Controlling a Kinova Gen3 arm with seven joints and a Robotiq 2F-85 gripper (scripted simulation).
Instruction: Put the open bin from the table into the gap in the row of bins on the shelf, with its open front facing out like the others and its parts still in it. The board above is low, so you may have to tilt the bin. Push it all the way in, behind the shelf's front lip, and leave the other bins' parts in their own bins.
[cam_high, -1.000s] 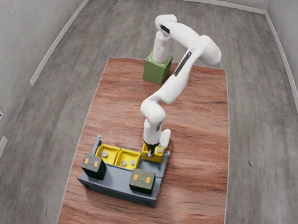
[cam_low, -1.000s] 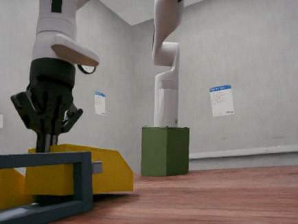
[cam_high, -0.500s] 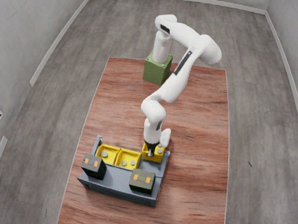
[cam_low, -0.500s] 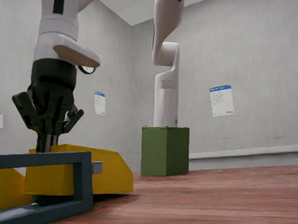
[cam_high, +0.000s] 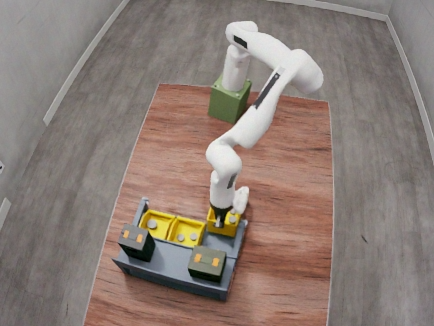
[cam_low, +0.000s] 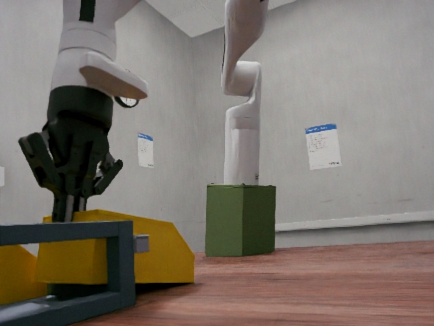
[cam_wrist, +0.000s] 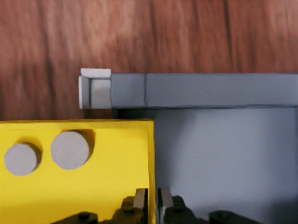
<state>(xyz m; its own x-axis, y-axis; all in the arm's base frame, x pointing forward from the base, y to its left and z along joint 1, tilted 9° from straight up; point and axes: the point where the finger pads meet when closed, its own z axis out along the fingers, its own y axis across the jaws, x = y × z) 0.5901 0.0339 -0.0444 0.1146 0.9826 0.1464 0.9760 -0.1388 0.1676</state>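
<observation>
Right now the grey disc part is 7 cm below my hand, 5 cm behind it and 3 cm to the left of it. From my hand the other things lie so: grey shelf: 12 cm to the right, 9 cm ahead, 3 cm below.
</observation>
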